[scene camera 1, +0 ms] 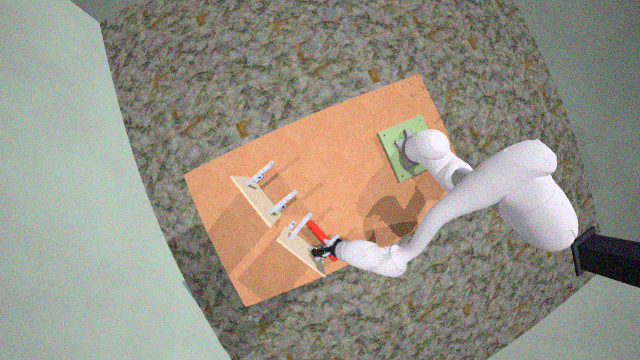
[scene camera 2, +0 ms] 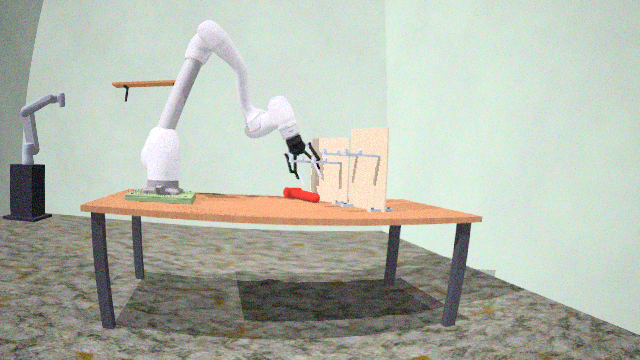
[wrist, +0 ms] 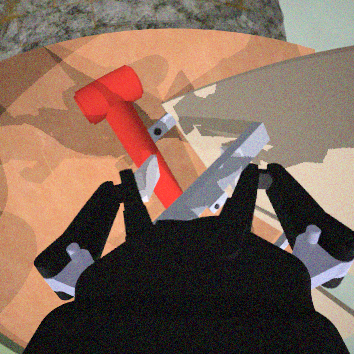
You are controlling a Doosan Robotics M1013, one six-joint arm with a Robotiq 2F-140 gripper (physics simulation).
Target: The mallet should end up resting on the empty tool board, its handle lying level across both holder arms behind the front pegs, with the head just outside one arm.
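Observation:
A red mallet [scene camera 1: 318,232] [scene camera 2: 301,194] [wrist: 131,130] lies on the table beside the nearer tool board to the arm [scene camera 1: 295,244]. Its head is at upper left in the wrist view. My gripper [scene camera 1: 326,249] [scene camera 2: 310,178] [wrist: 188,161] is partly open, tilted, with its fingers above the mallet. One fingertip pad overlaps the handle in the wrist view; no grip shows. A grey holder arm [scene camera 1: 300,226] [wrist: 215,172] crosses the view between my fingers and partly hides the other pad. The second tool board [scene camera 1: 252,192] [scene camera 2: 370,142] carries two holder arms and no tool.
The orange table [scene camera 1: 345,145] [scene camera 2: 225,210] bears both upright boards near one end and the green base plate [scene camera 1: 392,150] [scene camera 2: 160,198] under the arm. Small grey feet [scene camera 2: 380,210] stand at the boards' lower edges. A wall shelf [scene camera 2: 145,84] and another robot on a black pedestal [scene camera 2: 27,190] stand behind.

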